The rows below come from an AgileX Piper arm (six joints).
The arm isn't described. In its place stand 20 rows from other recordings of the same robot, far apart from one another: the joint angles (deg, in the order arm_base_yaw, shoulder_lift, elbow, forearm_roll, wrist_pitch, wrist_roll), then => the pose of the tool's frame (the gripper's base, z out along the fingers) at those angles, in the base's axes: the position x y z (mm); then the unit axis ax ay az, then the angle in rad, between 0 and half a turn.
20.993, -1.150, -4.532, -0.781, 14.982, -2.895 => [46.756, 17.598, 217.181, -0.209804, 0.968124, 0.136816, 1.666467]
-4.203, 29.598, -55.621, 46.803, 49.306, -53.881 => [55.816, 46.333, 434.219, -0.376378, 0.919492, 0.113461, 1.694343]
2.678, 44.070, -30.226, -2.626, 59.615, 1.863 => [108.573, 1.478, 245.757, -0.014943, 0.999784, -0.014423, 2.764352]
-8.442, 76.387, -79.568, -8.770, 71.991, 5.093 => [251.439, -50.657, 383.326, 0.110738, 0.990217, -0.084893, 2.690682]
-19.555, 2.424, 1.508, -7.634, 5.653, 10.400 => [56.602, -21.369, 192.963, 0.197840, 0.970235, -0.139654, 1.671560]
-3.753, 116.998, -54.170, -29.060, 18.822, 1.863 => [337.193, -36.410, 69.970, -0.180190, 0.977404, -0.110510, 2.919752]
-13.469, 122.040, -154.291, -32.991, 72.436, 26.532 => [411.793, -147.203, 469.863, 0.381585, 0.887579, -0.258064, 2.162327]
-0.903, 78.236, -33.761, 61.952, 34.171, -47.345 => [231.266, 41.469, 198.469, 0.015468, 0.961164, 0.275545, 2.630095]
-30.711, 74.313, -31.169, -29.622, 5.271, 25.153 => [202.829, -125.290, 206.040, 0.234810, 0.960125, -0.151735, 2.370892]
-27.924, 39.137, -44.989, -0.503, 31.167, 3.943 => [117.145, -62.556, 368.386, 0.269440, 0.951616, -0.147748, 1.957660]
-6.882, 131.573, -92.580, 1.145, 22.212, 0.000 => [483.654, -57.682, 111.043, 0.068103, 0.997610, -0.011654, 2.552156]
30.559, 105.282, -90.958, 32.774, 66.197, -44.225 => [310.829, 235.864, 291.258, -0.520106, 0.814484, 0.257108, 2.836040]
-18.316, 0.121, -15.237, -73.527, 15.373, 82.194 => [21.519, -31.492, 292.828, 0.387862, 0.894090, -0.223977, 1.346994]
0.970, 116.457, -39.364, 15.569, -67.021, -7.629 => [346.442, -16.624, 117.776, 0.091061, 0.987690, -0.127188, 1.687987]
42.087, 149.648, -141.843, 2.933, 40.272, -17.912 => [429.310, 391.791, 179.970, -0.486036, 0.866395, 0.114579, 2.352598]
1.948, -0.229, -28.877, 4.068, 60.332, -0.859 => [-5.919, 5.411, 279.226, -0.026081, 0.998524, 0.047650, 2.030223]
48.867, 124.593, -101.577, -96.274, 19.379, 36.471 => [364.685, 371.933, 253.472, -0.713391, 0.660324, -0.234617, 1.907709]
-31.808, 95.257, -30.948, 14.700, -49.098, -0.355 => [244.749, -172.336, 178.973, 0.411905, 0.877362, -0.246111, 1.840749]
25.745, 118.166, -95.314, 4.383, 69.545, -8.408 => [372.742, 186.983, 207.104, -0.281404, 0.958791, 0.039131, 3.107666]
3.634, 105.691, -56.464, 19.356, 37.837, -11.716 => [321.496, 38.957, 137.408, -0.007165, 0.994203, 0.107284, 2.989625]
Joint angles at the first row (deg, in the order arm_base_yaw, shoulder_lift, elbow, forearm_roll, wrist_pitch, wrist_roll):
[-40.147 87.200 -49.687 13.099 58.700 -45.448]
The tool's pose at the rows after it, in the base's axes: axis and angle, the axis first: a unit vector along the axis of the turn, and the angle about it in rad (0 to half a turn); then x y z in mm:
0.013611 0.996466 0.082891 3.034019 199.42 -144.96 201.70
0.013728 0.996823 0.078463 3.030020 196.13 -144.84 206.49
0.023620 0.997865 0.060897 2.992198 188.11 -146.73 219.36
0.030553 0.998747 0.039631 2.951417 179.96 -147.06 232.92
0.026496 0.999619 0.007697 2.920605 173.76 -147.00 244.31
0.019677 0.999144 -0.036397 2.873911 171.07 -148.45 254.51
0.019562 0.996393 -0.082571 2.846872 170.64 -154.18 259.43
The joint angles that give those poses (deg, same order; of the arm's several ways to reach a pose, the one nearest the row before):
[-40.146 87.147 -49.687 13.099 59.472 -45.447]
[-40.531 86.012 -49.687 12.717 60.128 -45.447]
[-42.079 82.937 -49.687 12.527 60.376 -45.448]
[-43.390 79.608 -49.686 12.222 60.445 -45.501]
[-43.874 76.703 -49.688 10.620 59.575 -45.553]
[-43.874 74.246 -49.687 8.747 56.589 -45.553]
[-43.873 73.323 -49.687 5.648 52.658 -44.312]

